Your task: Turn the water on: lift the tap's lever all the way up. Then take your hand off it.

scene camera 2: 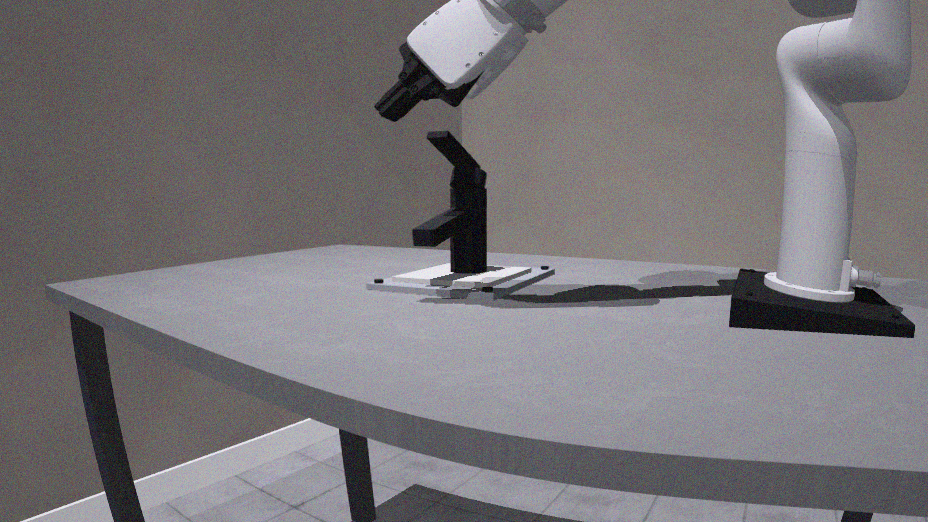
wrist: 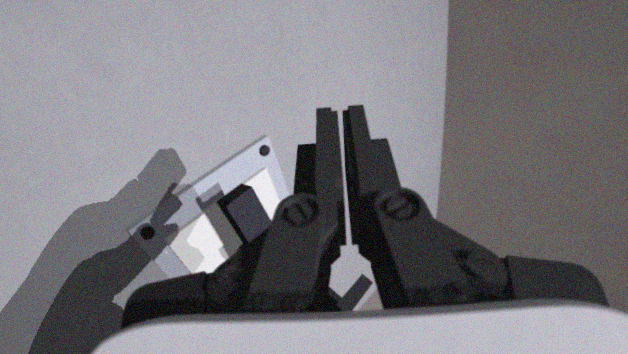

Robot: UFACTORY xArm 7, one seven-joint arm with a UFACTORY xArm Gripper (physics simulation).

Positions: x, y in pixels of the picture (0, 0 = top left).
Scene:
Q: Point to a lever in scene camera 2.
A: At 466, 173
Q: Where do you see a pale base plate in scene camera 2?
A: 485, 293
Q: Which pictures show my gripper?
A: Scene camera 2 and the wrist view: all of them.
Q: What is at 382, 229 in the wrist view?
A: My gripper.

